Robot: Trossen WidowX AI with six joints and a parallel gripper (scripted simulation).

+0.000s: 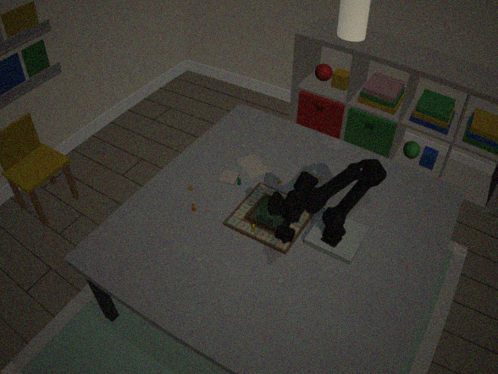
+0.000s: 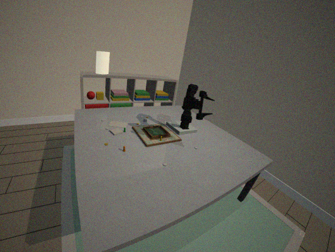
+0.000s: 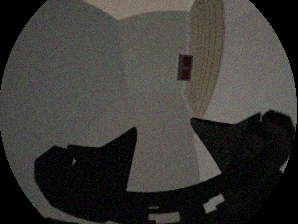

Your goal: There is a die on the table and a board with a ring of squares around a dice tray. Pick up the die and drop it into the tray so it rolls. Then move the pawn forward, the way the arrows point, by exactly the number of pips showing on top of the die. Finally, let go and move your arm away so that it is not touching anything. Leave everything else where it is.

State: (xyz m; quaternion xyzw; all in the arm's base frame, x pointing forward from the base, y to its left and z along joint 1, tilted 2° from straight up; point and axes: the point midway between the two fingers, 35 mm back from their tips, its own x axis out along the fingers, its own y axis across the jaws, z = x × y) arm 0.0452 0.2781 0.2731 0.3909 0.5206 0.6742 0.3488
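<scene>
Now: the yellow pawn 290 mm below my gripper tip, 250 mm ahead of it and 150 mm to the right of it. Round my gripper tip: green dice tray: 310 mm below, 260 mm to the right, 240 mm ahead; green pawn: 470 mm ahead, 330 mm to the right, 300 mm below; orange pawn: 520 mm ahead, 300 mm below, 80 mm to the right.
</scene>
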